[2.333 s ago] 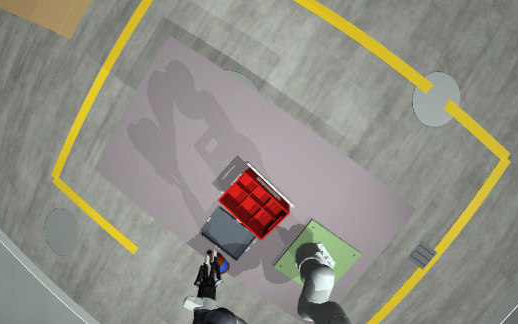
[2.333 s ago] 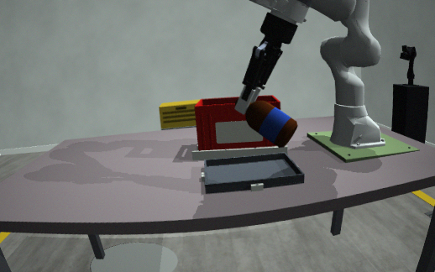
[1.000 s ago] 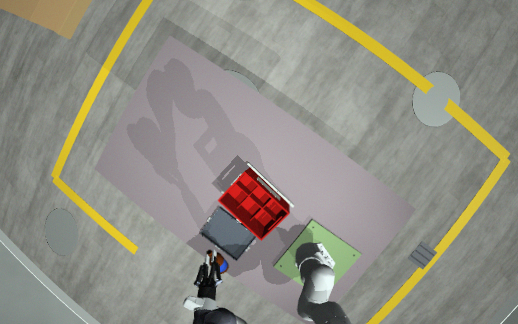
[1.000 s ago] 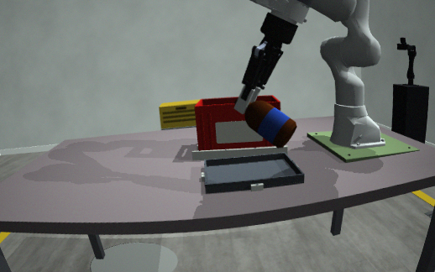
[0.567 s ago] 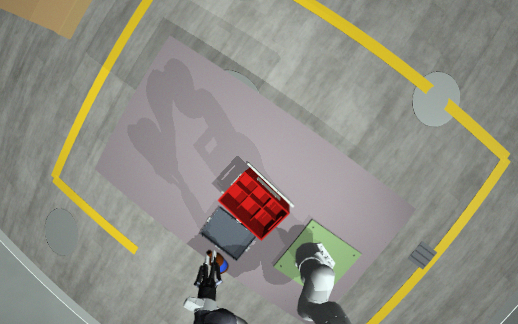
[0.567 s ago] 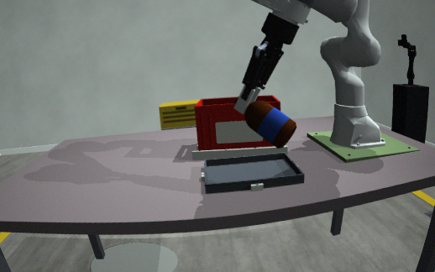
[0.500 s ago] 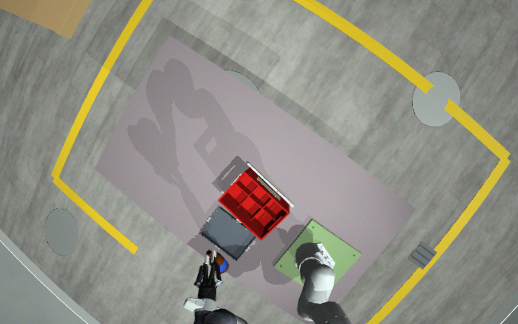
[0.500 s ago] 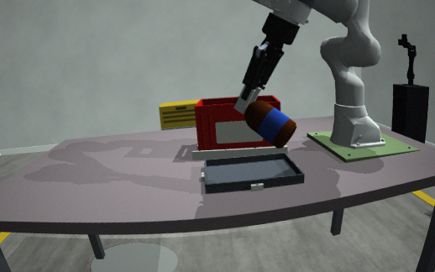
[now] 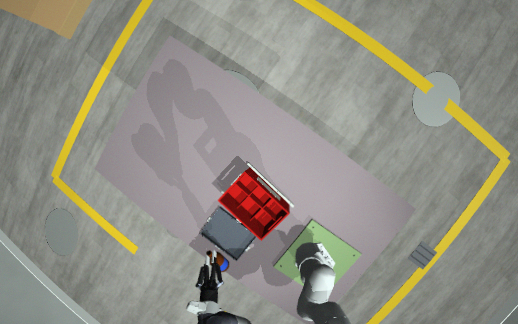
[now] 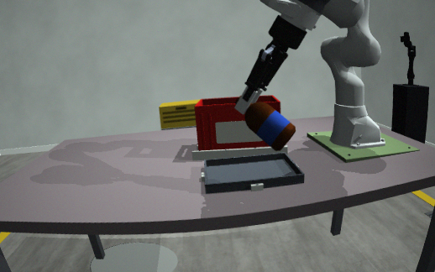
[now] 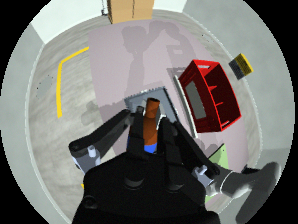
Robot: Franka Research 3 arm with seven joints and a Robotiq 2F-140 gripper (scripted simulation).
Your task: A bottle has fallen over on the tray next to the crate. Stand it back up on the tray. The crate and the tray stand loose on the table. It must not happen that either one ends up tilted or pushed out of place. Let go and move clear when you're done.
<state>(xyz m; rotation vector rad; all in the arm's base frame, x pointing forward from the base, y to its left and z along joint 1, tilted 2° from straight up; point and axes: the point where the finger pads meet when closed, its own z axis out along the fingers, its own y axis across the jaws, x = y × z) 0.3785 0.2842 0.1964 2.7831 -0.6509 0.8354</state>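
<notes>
My gripper is now 5 cm above the glass bottle, 3 cm past it and 1 cm to the right of it. Round my hand: tray 20 cm below, 6 cm to the right; red crate 31 cm to the right, 13 cm below, 3 cm ahead.
</notes>
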